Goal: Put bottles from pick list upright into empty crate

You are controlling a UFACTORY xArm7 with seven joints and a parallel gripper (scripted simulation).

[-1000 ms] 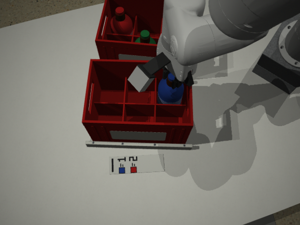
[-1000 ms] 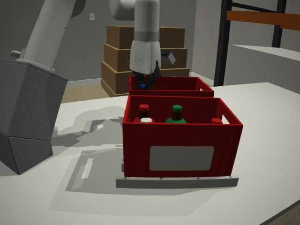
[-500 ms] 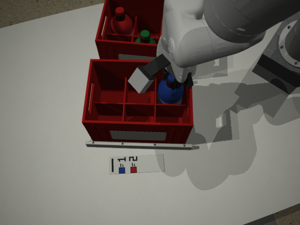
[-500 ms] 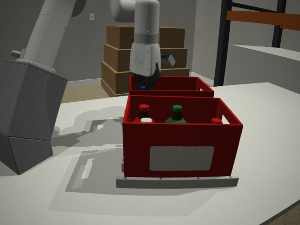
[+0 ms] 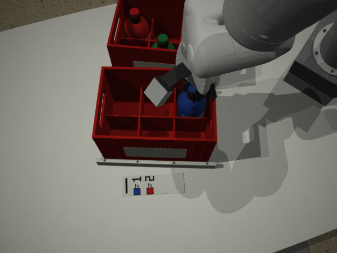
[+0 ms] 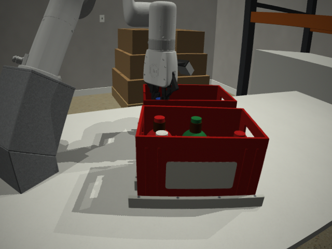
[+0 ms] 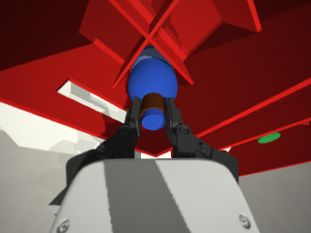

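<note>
My hand is 140 mm short of the red bottle, 250 mm to the left of it and 70 mm above it. From my hand the other things lie so: green bottle (70 mm ahead, 150 mm to the right, 70 mm below); then white bottle (30 mm behind, 230 mm to the right, 70 mm below); then blue bottle (70 mm below).
</note>
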